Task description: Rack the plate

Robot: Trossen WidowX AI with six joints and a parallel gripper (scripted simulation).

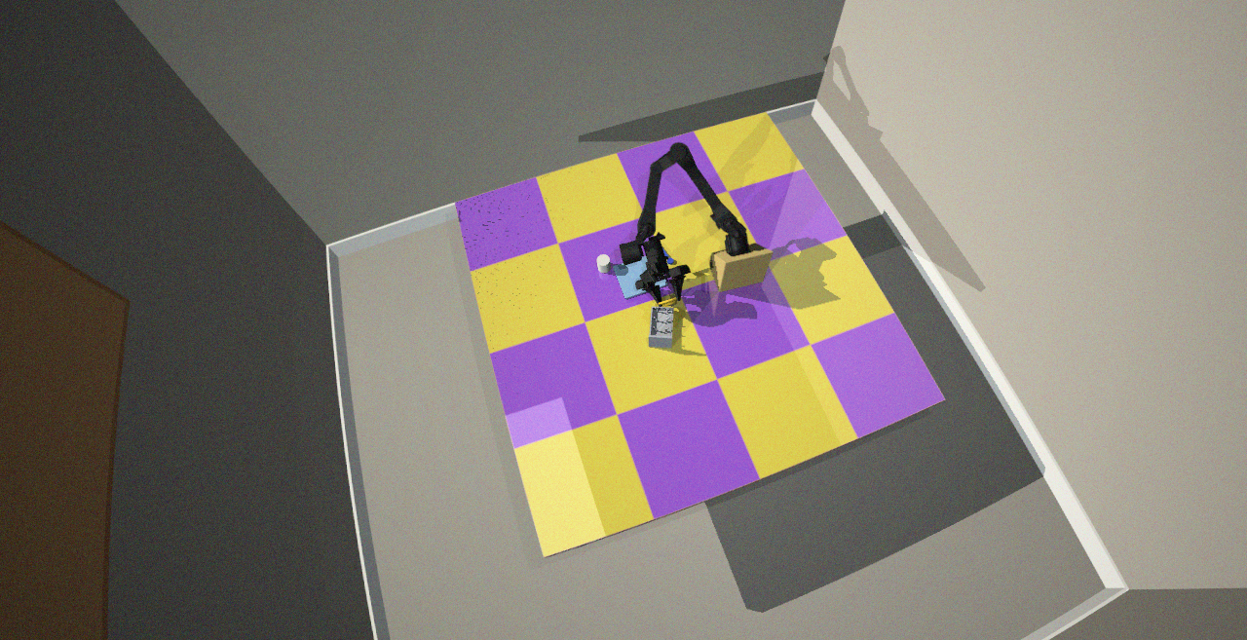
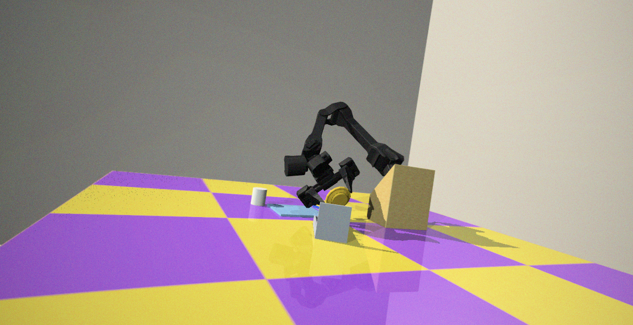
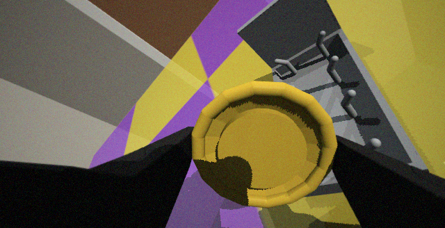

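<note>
Right now my gripper tip is 5 cm above the grey dish rack, 4 cm to the right of it and 4 cm short of it. From my gripper tip the other things lie so: light blue mat: 16 cm to the right, 7 cm below, 6 cm ahead; yellow plate: 1 cm to the right; blue spoon: 21 cm to the right, 7 cm below, 4 cm behind.
</note>
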